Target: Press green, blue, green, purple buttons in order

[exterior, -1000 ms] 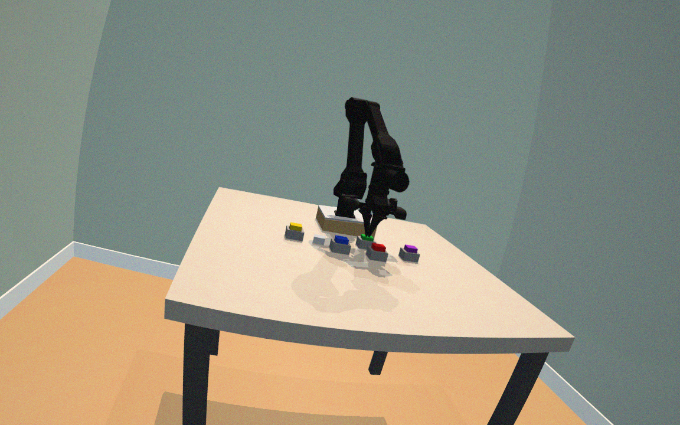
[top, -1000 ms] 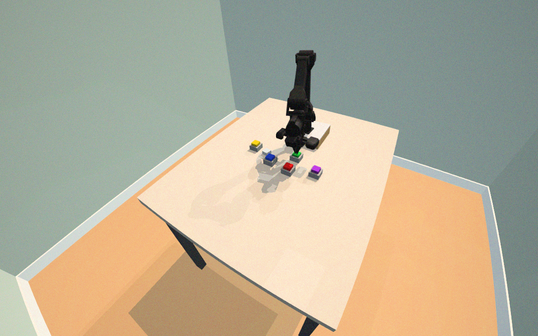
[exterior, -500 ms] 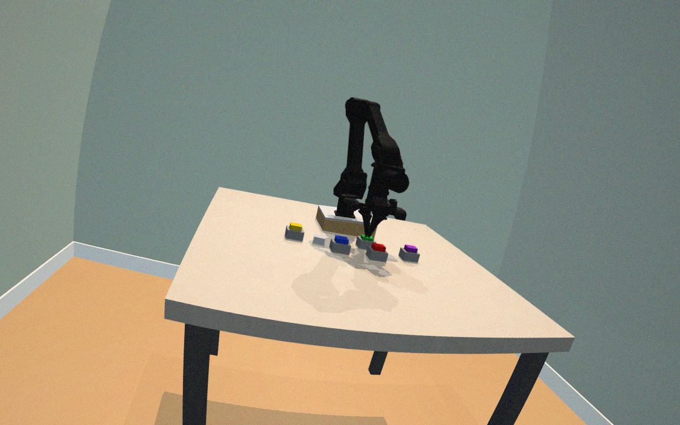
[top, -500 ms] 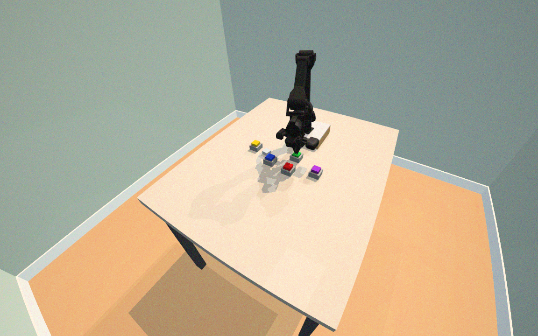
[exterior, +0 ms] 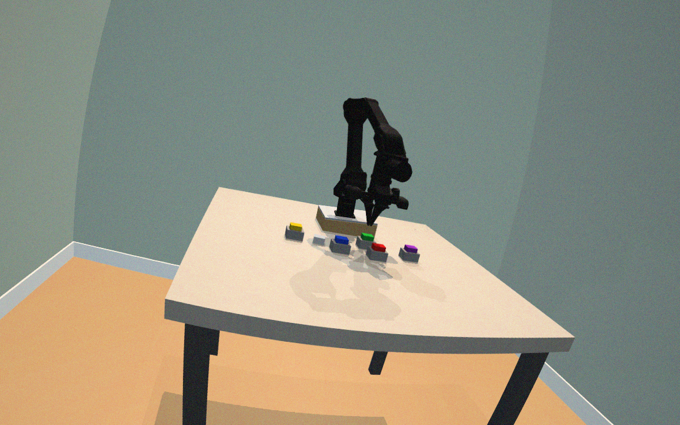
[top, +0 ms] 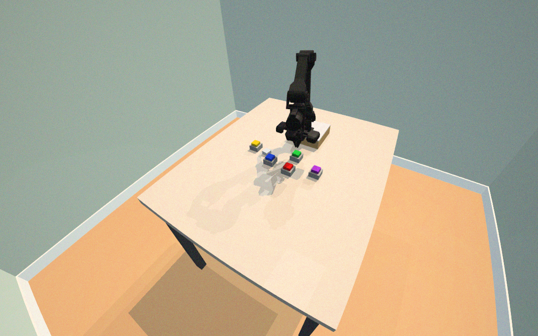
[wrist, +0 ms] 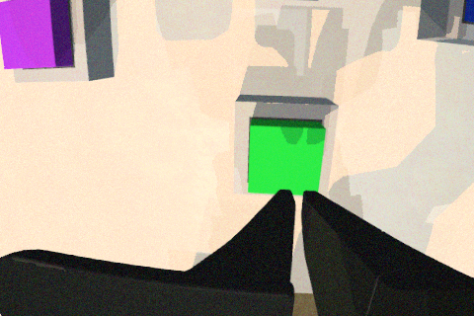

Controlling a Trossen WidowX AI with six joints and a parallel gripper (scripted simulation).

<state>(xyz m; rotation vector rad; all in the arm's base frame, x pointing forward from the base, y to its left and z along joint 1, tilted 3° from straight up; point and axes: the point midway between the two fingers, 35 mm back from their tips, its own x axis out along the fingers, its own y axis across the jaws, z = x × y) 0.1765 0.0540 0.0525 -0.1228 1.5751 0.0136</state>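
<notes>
My gripper tip is 30 mm above the green button. The rest, counted from my gripper tip: blue button: 90 mm to the right, 90 mm ahead, 30 mm below; red button: 100 mm ahead, 30 mm below, 20 mm to the left; purple button: 130 mm to the left, 50 mm ahead, 30 mm below.
</notes>
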